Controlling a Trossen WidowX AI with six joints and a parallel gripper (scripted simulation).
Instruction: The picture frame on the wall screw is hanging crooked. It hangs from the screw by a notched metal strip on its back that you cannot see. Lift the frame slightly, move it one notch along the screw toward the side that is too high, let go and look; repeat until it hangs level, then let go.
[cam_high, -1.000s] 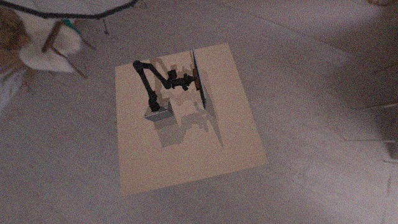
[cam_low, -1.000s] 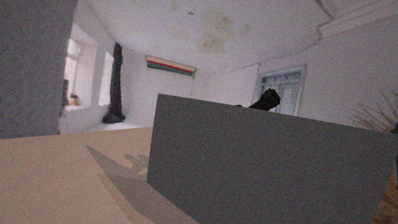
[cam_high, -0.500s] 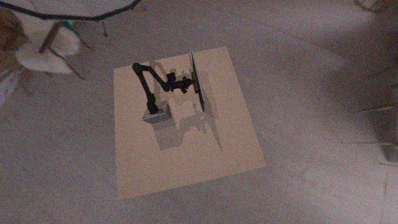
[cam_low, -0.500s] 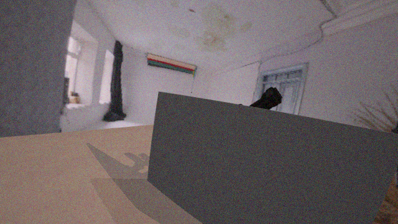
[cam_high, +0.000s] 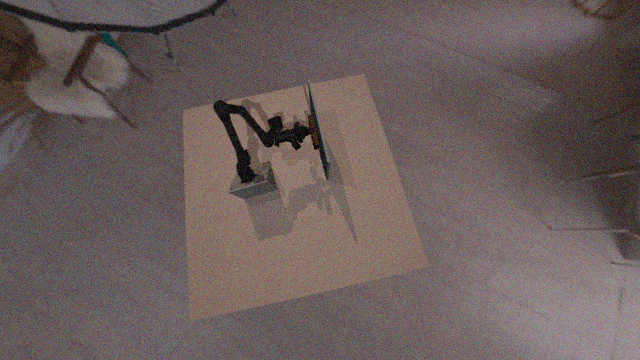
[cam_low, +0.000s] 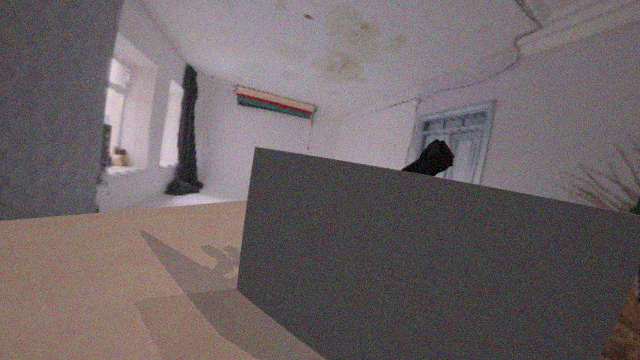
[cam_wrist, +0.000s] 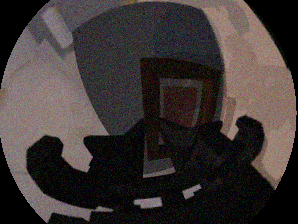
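My gripper tip is now 5 cm above the picture frame and 1 cm to the right of it. Round my gripper tip: wall panel (6 cm below, 2 cm ahead, 1 cm to the left).
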